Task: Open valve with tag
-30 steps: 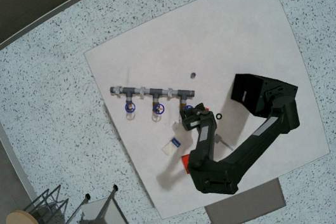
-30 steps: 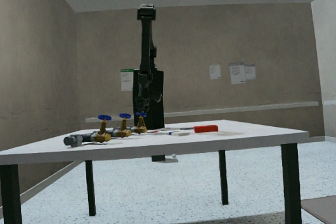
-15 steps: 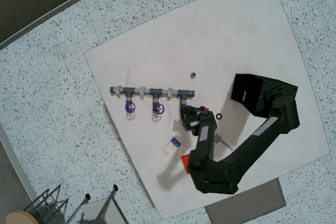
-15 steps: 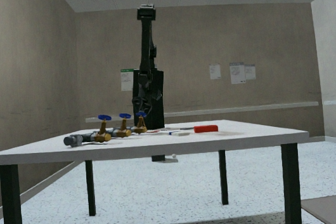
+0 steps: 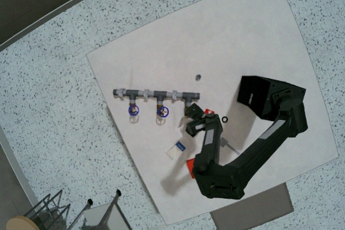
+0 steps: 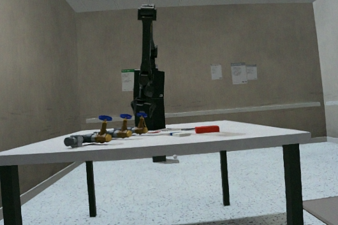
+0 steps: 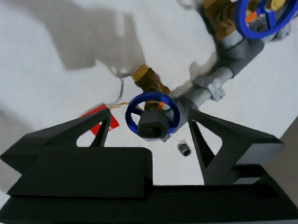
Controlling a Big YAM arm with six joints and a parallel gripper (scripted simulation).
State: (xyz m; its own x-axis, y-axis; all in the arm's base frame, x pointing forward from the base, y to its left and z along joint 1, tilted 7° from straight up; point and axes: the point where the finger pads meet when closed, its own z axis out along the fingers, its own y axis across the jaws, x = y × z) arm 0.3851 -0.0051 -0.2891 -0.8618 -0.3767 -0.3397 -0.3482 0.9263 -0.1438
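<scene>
Now: hand 70 mm past the red tag, 60 mm to the right of it and 110 mm above it. Also, from my hand: grey object: 100 mm behind, 180 mm to the right, 110 mm below; then red block: 110 mm ahead, 350 mm to the left, 100 mm below; then grey tool: 130 mm behind, 280 mm to the left, 110 mm below.
</scene>
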